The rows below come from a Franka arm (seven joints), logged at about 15 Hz.
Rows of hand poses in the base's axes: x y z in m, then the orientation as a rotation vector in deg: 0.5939, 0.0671, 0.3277, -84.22, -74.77, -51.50; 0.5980, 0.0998, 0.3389, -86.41, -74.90, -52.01; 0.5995, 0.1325, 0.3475, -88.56, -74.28, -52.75; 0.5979, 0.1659, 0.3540, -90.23, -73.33, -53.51; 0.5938, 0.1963, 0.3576, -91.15, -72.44, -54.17; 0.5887, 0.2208, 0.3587, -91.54, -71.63, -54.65; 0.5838, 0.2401, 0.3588, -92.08, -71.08, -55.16; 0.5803, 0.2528, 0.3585, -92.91, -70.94, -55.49; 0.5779, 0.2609, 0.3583, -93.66, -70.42, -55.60; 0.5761, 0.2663, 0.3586, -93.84, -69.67, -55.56; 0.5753, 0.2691, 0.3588, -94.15, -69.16, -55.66; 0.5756, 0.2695, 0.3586, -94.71, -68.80, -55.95; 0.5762, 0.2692, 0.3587, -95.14, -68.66, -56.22; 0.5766, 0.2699, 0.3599, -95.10, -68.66, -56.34; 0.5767, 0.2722, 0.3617, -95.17, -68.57, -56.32
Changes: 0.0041, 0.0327, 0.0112, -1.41, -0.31, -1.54; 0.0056, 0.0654, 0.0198, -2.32, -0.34, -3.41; 0.0040, 0.0988, 0.0263, -2.75, -0.21, -5.11; -0.0001, 0.1292, 0.0299, -2.73, -0.08, -6.29; -0.0052, 0.1537, 0.0310, -2.44, 0.10, -7.03; -0.0101, 0.1730, 0.0311, -2.39, 0.11, -7.79; -0.0136, 0.1857, 0.0308, -2.81, -0.01, -8.50; -0.0160, 0.1938, 0.0306, -3.02, 0.23, -9.18; -0.0178, 0.1992, 0.0309, -2.76, 0.70, -9.54; -0.0186, 0.2020, 0.0311, -2.68, 0.94, -9.95; -0.0183, 0.2024, 0.0309, -2.81, 0.97, -10.55; -0.0177, 0.2021, 0.0310, -2.97, 0.88, -10.99; -0.0173, 0.2028, 0.0322, -2.91, 0.80, -11.02; -0.0172, 0.2051, 0.0340, -2.92, 0.87, -11.09
